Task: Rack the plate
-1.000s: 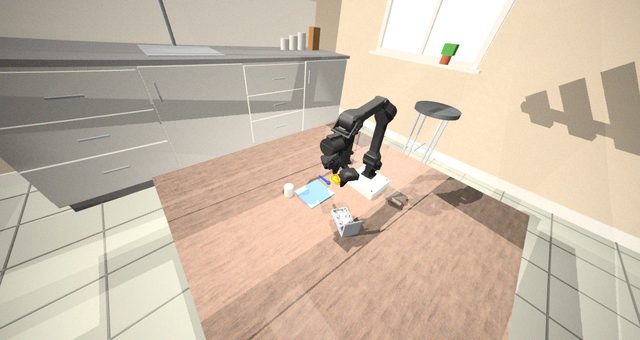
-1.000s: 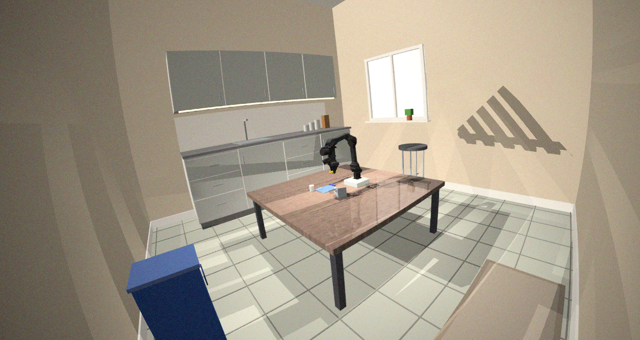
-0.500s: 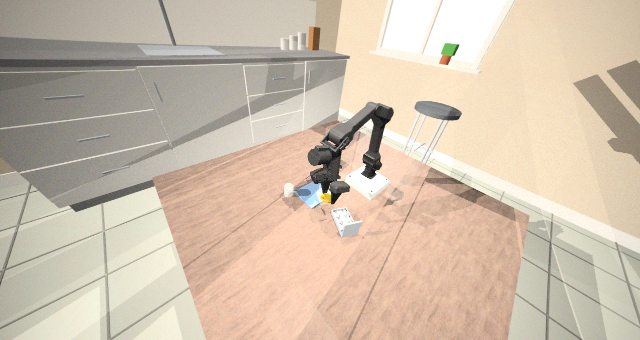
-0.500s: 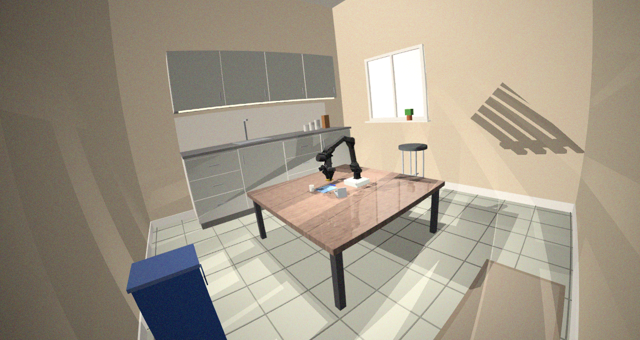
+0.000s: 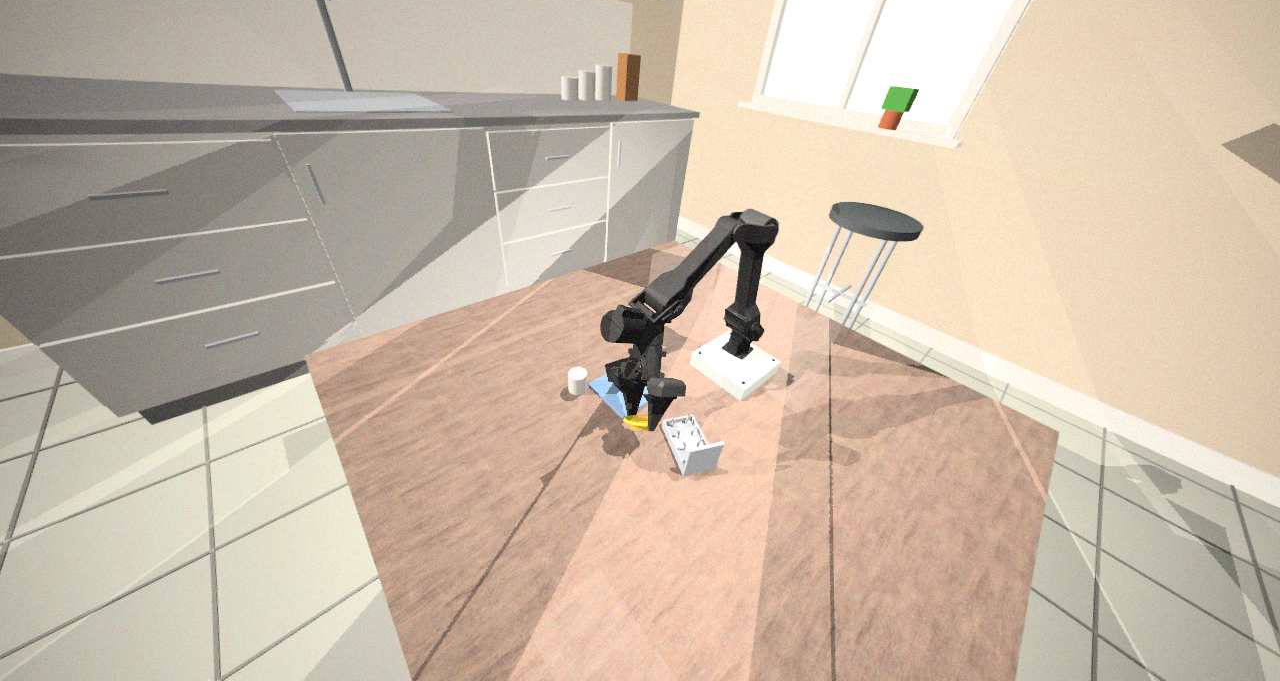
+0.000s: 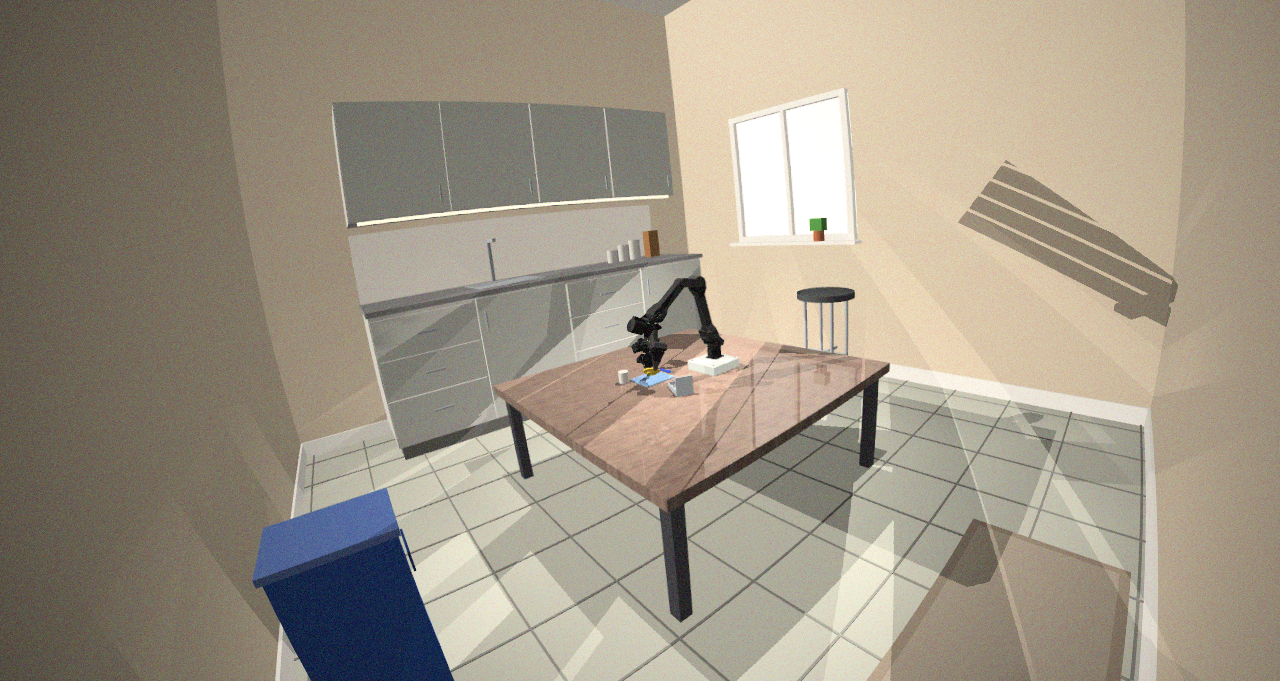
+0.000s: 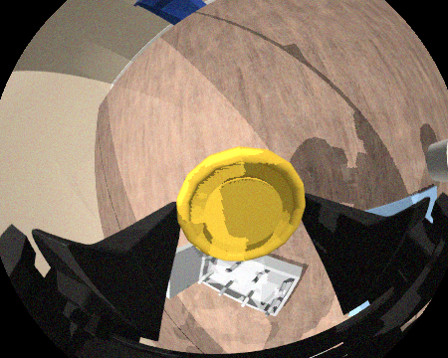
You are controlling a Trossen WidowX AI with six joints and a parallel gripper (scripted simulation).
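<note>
My gripper tip is now 9 cm past the grey dish rack, 6 cm to the right of it and 7 cm above it. Also, from my gripper tip: white cup: 3 cm behind, 22 cm to the right, 7 cm below; yellow plate: 1 cm above; light blue mat: 13 cm behind, 14 cm to the right, 9 cm below.
</note>
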